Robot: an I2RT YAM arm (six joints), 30 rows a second.
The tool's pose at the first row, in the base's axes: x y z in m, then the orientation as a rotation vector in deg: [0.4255, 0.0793, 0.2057, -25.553, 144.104, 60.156]
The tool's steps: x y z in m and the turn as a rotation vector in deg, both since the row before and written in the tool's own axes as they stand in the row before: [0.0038, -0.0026, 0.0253, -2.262, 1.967, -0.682]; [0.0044, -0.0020, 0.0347, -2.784, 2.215, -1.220]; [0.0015, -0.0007, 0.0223, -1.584, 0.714, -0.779]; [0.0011, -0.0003, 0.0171, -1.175, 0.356, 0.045]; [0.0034, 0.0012, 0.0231, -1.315, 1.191, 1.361]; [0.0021, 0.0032, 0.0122, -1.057, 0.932, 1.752]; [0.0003, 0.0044, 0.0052, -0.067, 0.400, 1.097]
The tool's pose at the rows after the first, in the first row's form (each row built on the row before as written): [0.4288, 0.0954, 0.1859, -28.285, 144.515, 62.916]; [0.4318, 0.1193, 0.1605, -32.011, 144.531, 66.180]; [0.4334, 0.1357, 0.1454, -33.856, 143.975, 68.003]; [0.4342, 0.1487, 0.1342, -34.357, 143.761, 69.574]; [0.4324, 0.1669, 0.1196, -33.955, 144.934, 71.802]; [0.4296, 0.1779, 0.1137, -32.805, 146.234, 73.830]; [0.4275, 0.1844, 0.1137, -31.807, 147.188, 74.294]
